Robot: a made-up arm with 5 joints.
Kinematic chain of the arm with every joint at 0, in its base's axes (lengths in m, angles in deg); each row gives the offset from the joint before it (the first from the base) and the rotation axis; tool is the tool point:
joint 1: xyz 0 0 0.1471 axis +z
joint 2: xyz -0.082 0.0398 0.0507 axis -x
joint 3: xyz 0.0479 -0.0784 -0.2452 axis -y
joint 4: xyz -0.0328 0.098 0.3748 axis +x
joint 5: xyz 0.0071 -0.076 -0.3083 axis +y
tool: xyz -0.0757 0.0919 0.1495
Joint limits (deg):
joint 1: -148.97..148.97
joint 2: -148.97..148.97
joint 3: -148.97..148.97
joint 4: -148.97..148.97
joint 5: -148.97..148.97
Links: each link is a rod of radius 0.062 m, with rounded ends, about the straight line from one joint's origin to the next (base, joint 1, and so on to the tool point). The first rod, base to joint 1, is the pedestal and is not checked.
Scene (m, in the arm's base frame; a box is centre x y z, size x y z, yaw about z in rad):
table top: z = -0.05
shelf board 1: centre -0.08 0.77 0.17 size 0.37 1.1 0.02 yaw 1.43
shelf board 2: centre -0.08 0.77 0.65 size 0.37 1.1 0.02 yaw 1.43
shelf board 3: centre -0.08 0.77 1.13 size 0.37 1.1 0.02 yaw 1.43
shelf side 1: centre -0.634 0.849 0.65 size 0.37 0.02 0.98 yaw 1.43
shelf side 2: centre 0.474 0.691 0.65 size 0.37 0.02 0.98 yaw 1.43
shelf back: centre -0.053 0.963 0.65 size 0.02 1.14 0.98 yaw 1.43
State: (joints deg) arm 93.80 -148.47 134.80 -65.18 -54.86
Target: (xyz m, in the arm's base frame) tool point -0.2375 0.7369 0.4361
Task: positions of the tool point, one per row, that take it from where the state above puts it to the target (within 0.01 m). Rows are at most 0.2 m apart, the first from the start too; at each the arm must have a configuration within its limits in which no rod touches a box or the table.
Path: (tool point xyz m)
1: -0.5728 0.0261 0.5273
2: -0.5904 0.1752 0.5081
3: -0.5668 0.3326 0.4893
4: -0.4994 0.4869 0.4709
5: -0.3884 0.6257 0.4532
6: -0.2374 0.7369 0.4361

